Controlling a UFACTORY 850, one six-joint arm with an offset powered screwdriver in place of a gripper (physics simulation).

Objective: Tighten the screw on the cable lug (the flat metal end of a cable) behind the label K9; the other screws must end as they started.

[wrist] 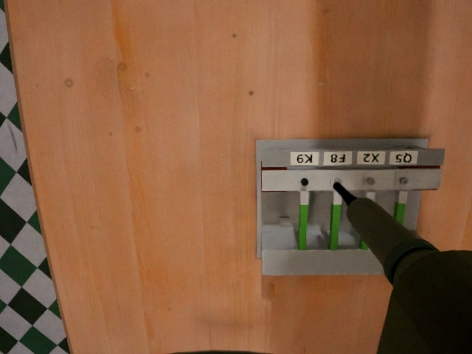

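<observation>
The label K9 [304,158] shows upside down at the left of the label strip on the grey terminal block. Below it in the view, a round black spot [304,182] marks the K9 position on the pale bar; whether it is a dark screw head or an open hole I cannot tell. A green cable [303,227] with a pale end runs down from there. My screwdriver [337,185] has its black tip over the lower edge of the F8 screw [338,180], right of K9; contact cannot be told. It has no fingers to read as open or shut.
Grey screws show at X2 [370,181] and Q5 [403,180]. The F8 cable [335,227] and Q5 cable [399,212] are green; the driver body partly hides the X2 cable [364,244]. The wooden table [150,200] ends at the left above a checkered floor [22,255].
</observation>
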